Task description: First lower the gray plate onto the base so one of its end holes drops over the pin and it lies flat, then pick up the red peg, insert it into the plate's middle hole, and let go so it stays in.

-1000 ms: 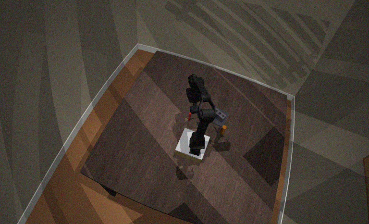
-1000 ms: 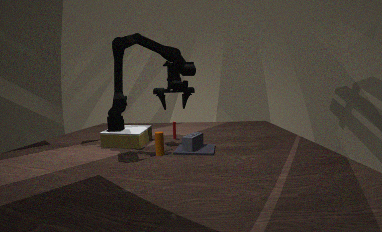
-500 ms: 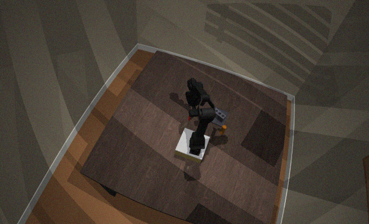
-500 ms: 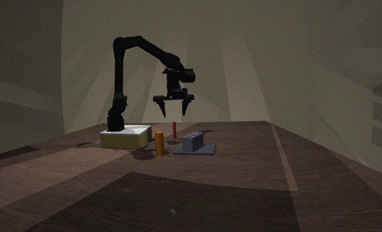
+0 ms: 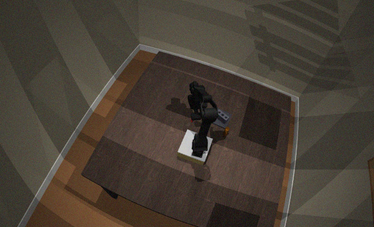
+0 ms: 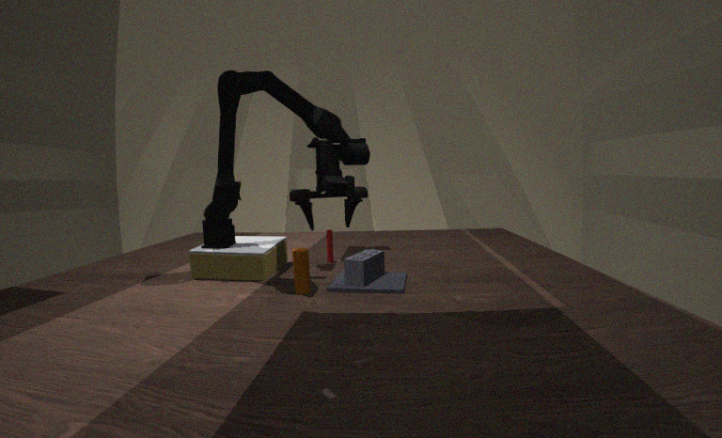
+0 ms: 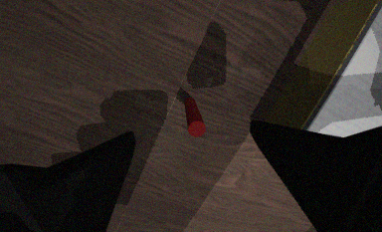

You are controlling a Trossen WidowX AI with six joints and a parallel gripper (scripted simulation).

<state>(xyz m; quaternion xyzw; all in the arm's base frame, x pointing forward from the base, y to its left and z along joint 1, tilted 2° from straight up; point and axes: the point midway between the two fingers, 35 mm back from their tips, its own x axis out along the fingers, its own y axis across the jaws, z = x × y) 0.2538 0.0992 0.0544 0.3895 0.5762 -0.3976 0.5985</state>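
The red peg lies 4 cm below my gripper tip. The rest, counted from my gripper tip: gray plate: 20 cm to the right, 8 cm ahead, 4 cm below; then orange cylinder: 25 cm to the right, 4 cm below, 4 cm behind; then dark base: 19 cm to the right, 9 cm ahead, 7 cm below.
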